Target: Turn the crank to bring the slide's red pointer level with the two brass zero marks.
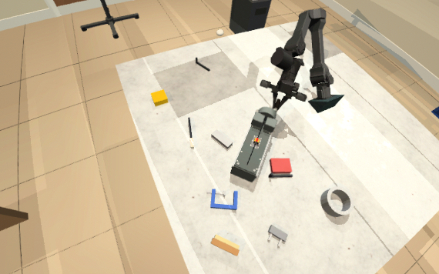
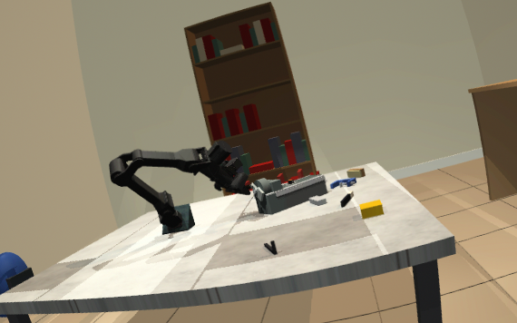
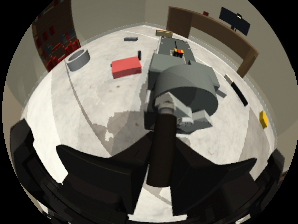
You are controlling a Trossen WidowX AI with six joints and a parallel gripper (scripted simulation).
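Right now my gripper tip is 2 cm below the crank handle, 1 cm to the left of it and 1 cm past it. Round my gripper tip: grey block (23 cm ahead, 8 cm below, 3 cm to the right); red pointer (15 cm ahead, 7 cm to the left); red block (19 cm to the left, 10 cm ahead, 7 cm below).
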